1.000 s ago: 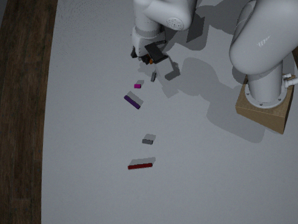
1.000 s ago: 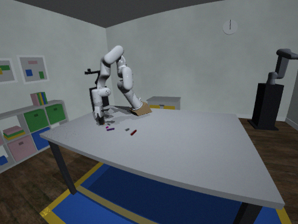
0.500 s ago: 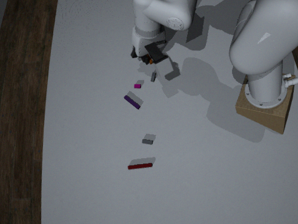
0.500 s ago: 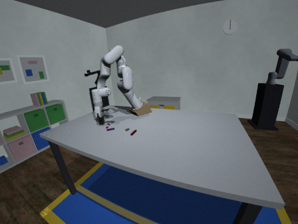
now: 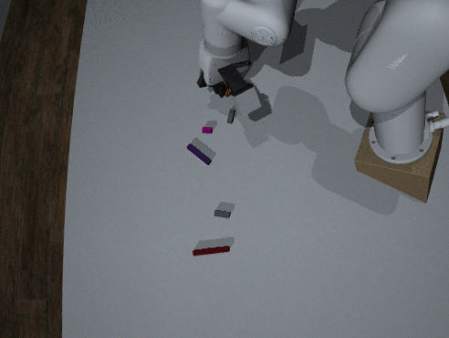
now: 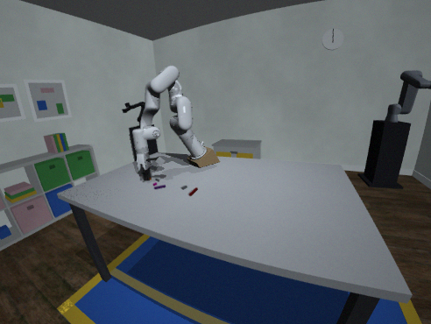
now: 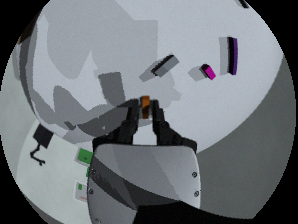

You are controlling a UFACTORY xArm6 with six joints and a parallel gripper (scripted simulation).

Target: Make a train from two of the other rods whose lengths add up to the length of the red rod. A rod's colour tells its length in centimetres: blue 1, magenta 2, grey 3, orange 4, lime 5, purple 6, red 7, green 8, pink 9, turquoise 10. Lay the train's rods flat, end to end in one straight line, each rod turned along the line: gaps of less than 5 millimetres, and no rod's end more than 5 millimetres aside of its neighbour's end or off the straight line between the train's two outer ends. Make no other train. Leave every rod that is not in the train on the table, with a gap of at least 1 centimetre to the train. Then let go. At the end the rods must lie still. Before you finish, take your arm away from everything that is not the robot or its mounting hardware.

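Now: hand 2 cm above the orange rod. Also, from my hand: red rod 35 cm to the left, 8 cm ahead, 2 cm below; magenta rod 10 cm to the left, 5 cm ahead, 2 cm below; purple rod 15 cm to the left, 8 cm ahead, 2 cm below.
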